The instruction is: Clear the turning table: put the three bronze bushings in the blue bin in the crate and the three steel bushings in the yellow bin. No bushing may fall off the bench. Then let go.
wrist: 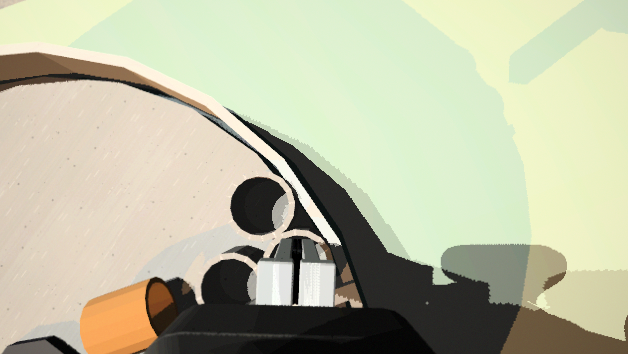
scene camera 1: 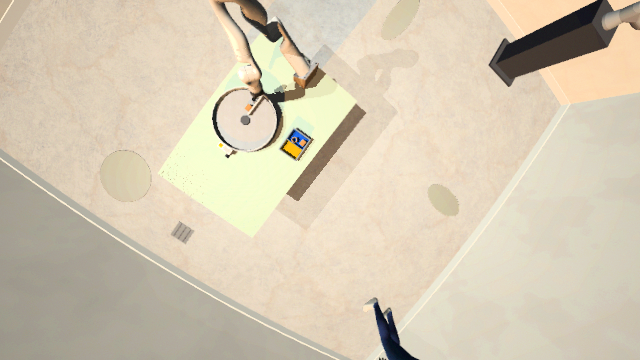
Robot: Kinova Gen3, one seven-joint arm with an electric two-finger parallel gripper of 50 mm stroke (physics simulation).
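Where they show: gripper, fingertip midpoint: (wrist: 296,261); arm's base, origin of the base link: (scene camera 1: 303,70).
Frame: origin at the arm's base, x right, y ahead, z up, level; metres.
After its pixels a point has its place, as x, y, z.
My gripper (scene camera 1: 254,98) @(0.174, 0.283, -0.012) (wrist: 296,261) @(0.174, 0.283, -0.012) is shut and empty over the turning table (scene camera 1: 239,136) @(0.142, 0.584, -0.070) (wrist: 100,150) @(0.287, 0.378, -0.070), near its rim. In the wrist view, one steel bushing (wrist: 283,212) stands upright against the rim. A second steel bushing (wrist: 298,232) @(0.186, 0.278, -0.032) is partly hidden behind the fingertips, and a third steel bushing (wrist: 252,287) stands left of them. A bronze bushing (scene camera 1: 248,107) @(0.177, 0.390, -0.032) (wrist: 117,317) @(0.185, 0.387, -0.033) lies on its side further left. In the scene view, two bronze bushings (scene camera 1: 295,140) @(-0.200, 0.404, -0.079) (scene camera 1: 303,143) @(-0.248, 0.389, -0.080) are in the blue bin (scene camera 1: 301,135) @(-0.206, 0.346, -0.117) of the crate (scene camera 1: 306,150) @(-0.273, 0.415, -0.073). The yellow bin (scene camera 1: 291,149) @(-0.199, 0.470, -0.118) shows no bushing.
A pale bar (scene camera 1: 257,105) @(0.147, 0.343, -0.069) reaches from the dark hub (scene camera 1: 245,120) @(0.160, 0.471, -0.062) (wrist: 42,346) @(0.187, 0.455, -0.062) toward the rim. A raised rim (wrist: 170,80) @(0.296, 0.310, -0.038) surrounds the turning table. A small device (scene camera 1: 226,149) @(0.170, 0.705, -0.066) stands beside it. A brown block (scene camera 1: 303,80) @(-0.034, 0.059, 0.019) is at the back of the bench (scene camera 1: 235,200) @(-0.047, 1.004, -0.123). A person's legs (scene camera 1: 384,327) show below.
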